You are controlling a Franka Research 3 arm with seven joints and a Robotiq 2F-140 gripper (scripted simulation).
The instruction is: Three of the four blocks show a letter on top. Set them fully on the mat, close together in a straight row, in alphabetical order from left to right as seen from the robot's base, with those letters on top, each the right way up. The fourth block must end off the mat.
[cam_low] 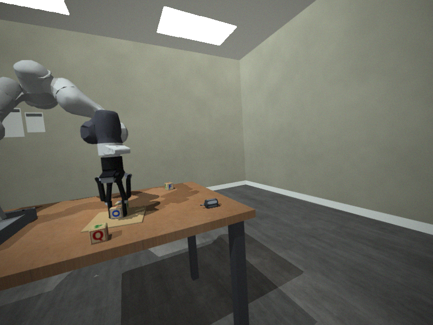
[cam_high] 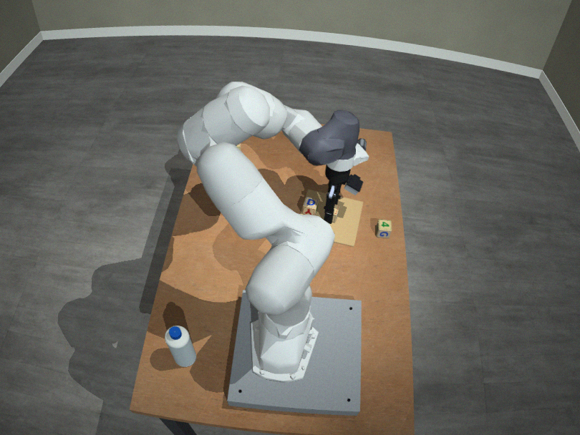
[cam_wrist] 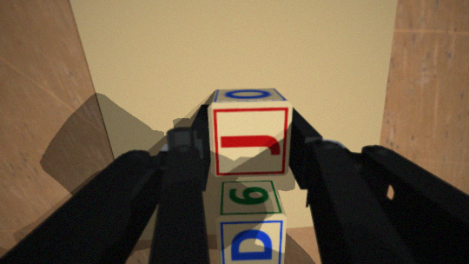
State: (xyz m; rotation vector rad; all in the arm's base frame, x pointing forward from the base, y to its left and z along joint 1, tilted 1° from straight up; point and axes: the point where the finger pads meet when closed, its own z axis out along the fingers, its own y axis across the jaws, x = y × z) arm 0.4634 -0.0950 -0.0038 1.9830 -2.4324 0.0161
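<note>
The tan mat is 30 mm below my hand. From my hand the other things lie so: small dark object (360 mm ahead, 100 mm to the right, 20 mm below); then block (40 mm behind, 180 mm to the right, 10 mm below).
</note>
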